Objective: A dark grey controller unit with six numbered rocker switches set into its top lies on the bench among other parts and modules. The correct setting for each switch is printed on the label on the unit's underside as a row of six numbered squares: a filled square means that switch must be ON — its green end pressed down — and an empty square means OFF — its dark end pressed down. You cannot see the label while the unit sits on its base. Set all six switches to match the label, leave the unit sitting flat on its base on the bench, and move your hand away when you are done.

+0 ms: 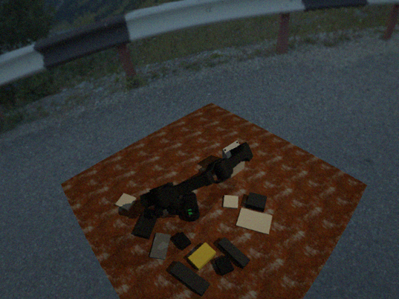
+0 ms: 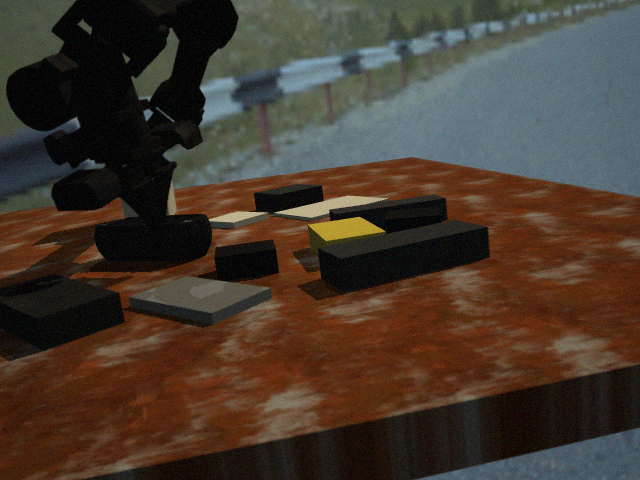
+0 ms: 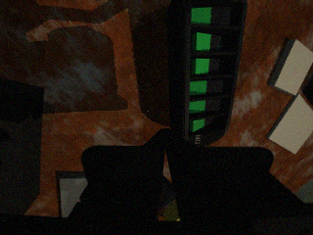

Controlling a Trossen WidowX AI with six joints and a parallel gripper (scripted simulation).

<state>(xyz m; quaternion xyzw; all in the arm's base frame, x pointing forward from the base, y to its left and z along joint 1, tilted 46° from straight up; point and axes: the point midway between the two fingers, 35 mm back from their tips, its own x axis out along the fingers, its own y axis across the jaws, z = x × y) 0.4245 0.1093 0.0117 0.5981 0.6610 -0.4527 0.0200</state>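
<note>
The cream tile is 25 cm behind my gripper tip, 7 cm to the left of it and 4 cm below it. Round my gripper tip: cream plate 26 cm behind, 22 cm to the left, 4 cm below; grey plate 16 cm ahead, 6 cm to the left, 4 cm below; yellow block 4 cm ahead, 21 cm to the left, 3 cm below.
</note>
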